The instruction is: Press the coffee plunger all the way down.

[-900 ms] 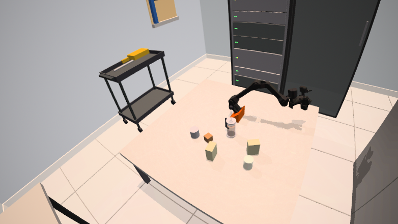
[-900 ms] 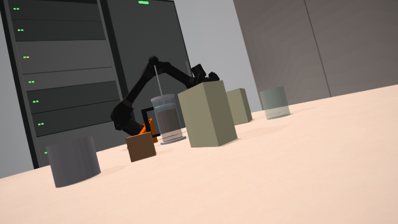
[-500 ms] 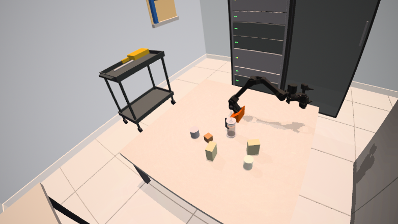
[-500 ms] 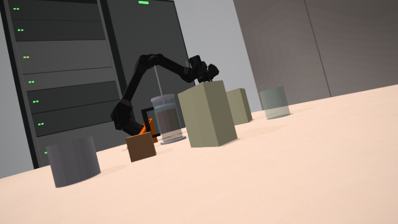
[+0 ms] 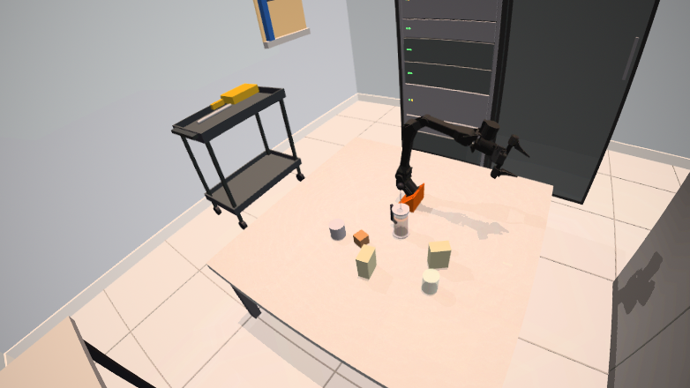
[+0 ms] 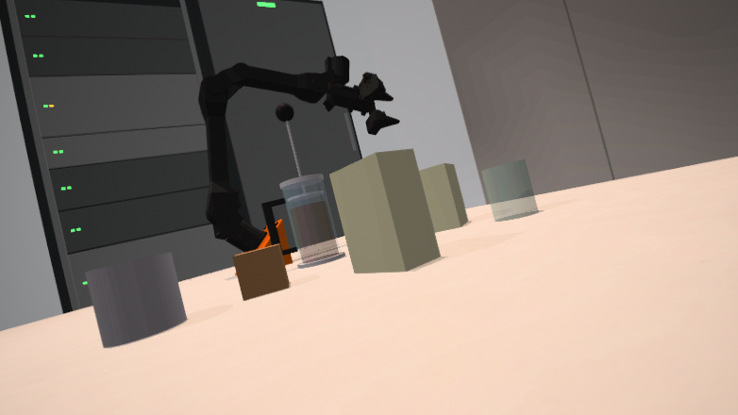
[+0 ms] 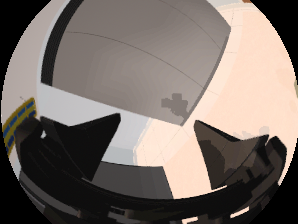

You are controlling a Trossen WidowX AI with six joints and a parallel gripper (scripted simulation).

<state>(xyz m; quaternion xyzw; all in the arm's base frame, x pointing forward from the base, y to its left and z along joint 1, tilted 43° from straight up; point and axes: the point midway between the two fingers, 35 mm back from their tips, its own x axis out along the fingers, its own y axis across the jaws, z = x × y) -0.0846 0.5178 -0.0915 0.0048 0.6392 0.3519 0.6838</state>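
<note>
Right now the coffee press is 420 mm to the right of my gripper tip, 280 mm ahead of it and 210 mm below it. From my gripper tip the other things lie so: small brown cube (510 mm to the right, 430 mm ahead, 310 mm below); grey cylinder (630 mm to the right, 460 mm ahead, 300 mm below).
</note>
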